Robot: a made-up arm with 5 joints. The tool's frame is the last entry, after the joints.
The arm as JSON. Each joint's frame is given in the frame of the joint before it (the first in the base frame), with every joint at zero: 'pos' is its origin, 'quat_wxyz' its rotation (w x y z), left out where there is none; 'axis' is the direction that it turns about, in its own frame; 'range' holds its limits. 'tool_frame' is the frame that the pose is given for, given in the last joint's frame.
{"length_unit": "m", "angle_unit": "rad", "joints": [
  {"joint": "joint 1", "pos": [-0.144, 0.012, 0.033], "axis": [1.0, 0.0, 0.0], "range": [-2.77, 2.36]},
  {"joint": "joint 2", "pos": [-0.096, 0.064, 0.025], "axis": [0.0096, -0.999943, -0.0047], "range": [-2.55, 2.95]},
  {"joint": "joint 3", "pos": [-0.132, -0.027, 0.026], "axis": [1.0, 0.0, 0.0], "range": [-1.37, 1.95]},
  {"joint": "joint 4", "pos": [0.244, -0.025, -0.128], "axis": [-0.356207, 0.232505, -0.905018], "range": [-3.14, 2.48]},
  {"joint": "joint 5", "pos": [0.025, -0.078, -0.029], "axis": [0.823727, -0.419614, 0.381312], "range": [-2.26, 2.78]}
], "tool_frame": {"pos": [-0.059, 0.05, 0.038], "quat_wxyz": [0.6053, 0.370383, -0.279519, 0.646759]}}
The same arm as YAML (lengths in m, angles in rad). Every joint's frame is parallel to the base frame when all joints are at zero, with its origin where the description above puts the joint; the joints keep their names.
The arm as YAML. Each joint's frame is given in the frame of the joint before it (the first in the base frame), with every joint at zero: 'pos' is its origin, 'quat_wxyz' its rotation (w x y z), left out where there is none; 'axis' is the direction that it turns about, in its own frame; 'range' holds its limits. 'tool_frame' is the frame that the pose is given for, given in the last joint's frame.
length_unit: m
angle_unit: rad
joints:
  - joint: joint 1
    pos: [-0.144, 0.012, 0.033]
    axis: [1.0, 0.0, 0.0]
    range: [-2.77, 2.36]
  - joint: joint 2
    pos: [-0.096, 0.064, 0.025]
    axis: [0.0096, -0.999943, -0.0047]
    range: [-2.55, 2.95]
  - joint: joint 3
    pos: [-0.132, -0.027, 0.026]
    axis: [1.0, 0.0, 0.0]
    range: [-1.37, 1.95]
  - joint: joint 4
    pos: [0.244, -0.025, -0.128]
    axis: [-0.356207, 0.232505, -0.905018]
    range: [-3.14, 2.48]
  - joint: joint 5
    pos: [0.025, -0.078, -0.029]
    axis: [0.823727, -0.419614, 0.381312]
    range: [-2.26, 2.78]
tool_frame:
  pos: [-0.059, 0.05, 0.038]
  quat_wxyz: [0.6053, 0.370383, -0.279519, 0.646759]

